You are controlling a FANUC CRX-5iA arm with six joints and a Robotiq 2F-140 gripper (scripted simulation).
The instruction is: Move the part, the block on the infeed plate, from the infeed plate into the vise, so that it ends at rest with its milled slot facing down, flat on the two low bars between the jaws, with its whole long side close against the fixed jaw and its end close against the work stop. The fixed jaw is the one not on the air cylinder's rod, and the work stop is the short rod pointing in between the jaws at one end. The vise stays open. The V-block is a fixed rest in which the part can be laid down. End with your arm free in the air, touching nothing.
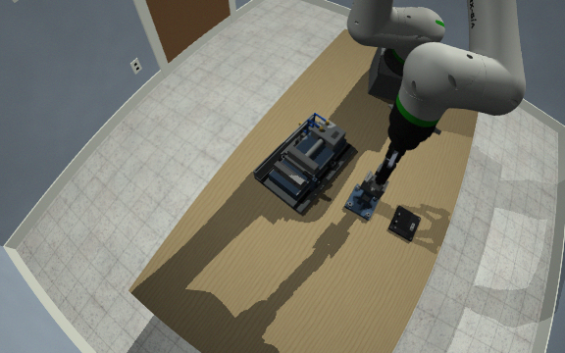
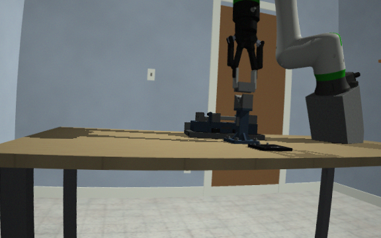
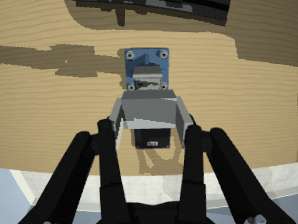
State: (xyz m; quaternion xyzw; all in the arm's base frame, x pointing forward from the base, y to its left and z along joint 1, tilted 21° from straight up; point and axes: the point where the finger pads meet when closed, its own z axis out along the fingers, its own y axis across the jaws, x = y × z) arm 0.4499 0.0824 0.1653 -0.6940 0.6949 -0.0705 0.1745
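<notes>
My gripper is now 30 mm above the part. Also, from my hand: V-block post 150 mm below; then air cylinder rod 220 mm to the right, 130 mm below, 40 mm behind; then work stop rod 180 mm to the right, 120 mm below, 60 mm ahead.
</notes>
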